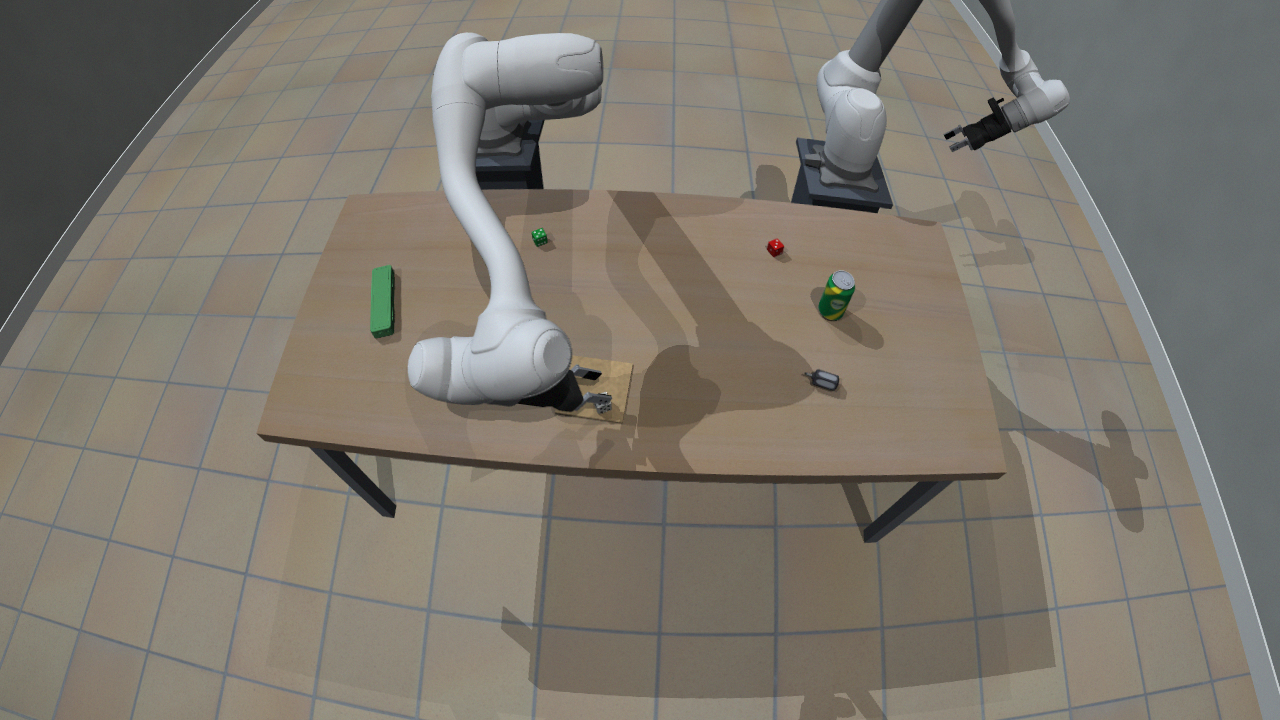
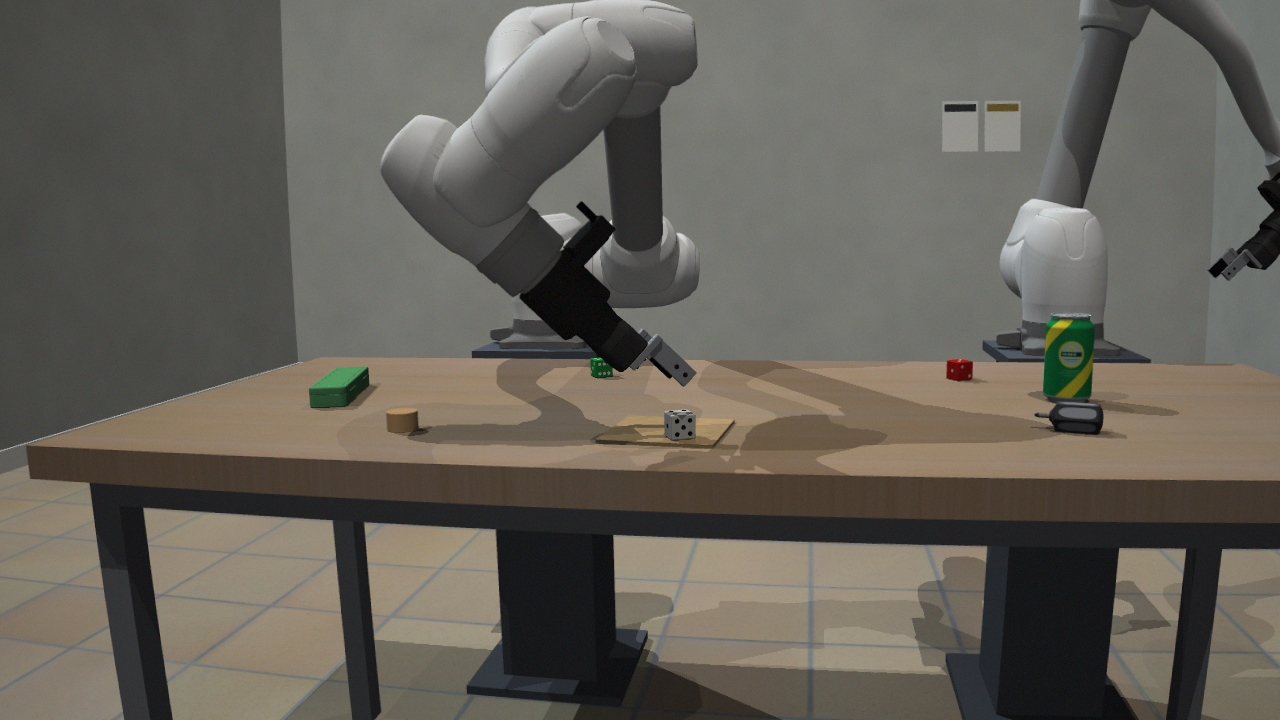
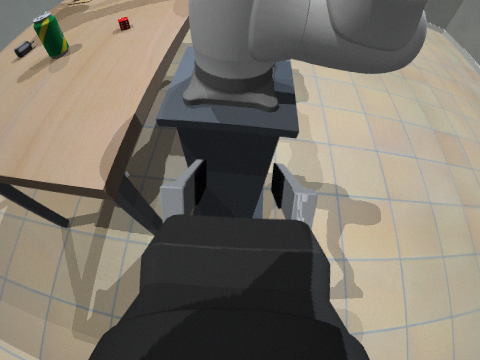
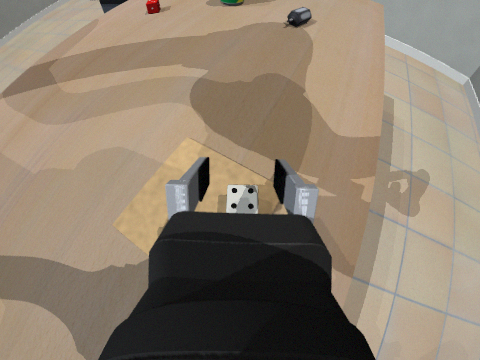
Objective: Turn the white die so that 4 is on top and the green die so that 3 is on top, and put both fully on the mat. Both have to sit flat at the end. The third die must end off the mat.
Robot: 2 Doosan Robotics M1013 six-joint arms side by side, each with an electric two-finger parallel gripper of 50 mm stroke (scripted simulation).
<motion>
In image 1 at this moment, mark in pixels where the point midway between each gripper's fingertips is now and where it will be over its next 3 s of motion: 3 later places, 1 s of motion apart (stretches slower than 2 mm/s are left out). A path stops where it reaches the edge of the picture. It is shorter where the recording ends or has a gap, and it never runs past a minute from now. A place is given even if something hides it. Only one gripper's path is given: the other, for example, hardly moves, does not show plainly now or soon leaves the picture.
My right gripper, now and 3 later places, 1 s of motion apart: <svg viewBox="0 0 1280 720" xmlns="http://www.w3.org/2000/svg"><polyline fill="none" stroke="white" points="603,387 600,387 600,387 569,304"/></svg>
</motion>
